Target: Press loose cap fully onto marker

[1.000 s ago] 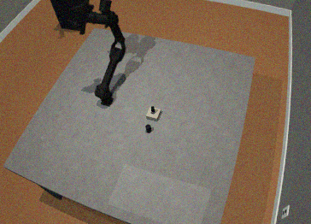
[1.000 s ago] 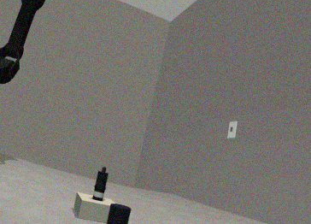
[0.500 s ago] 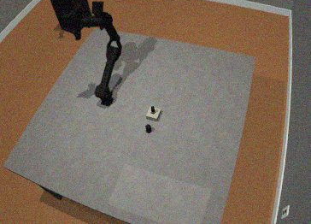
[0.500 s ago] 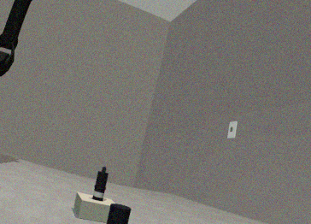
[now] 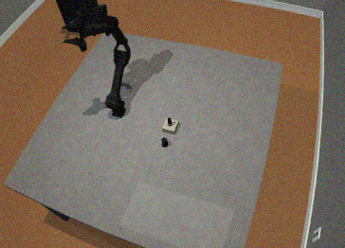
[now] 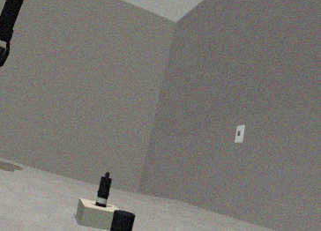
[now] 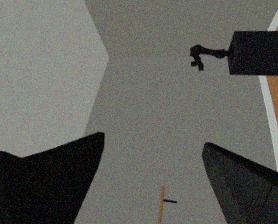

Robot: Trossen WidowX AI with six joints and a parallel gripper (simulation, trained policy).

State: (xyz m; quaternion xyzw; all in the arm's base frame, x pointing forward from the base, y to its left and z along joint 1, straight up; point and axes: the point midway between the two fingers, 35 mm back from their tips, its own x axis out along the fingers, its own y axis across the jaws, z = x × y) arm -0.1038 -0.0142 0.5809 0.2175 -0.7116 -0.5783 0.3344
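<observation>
Right now the black cap is 560 mm below my gripper tip, 460 mm ahead of it and 80 mm to the right of it. From my gripper tip the other things lie so: holder block (570 mm below, 450 mm ahead, 30 mm to the left).
</observation>
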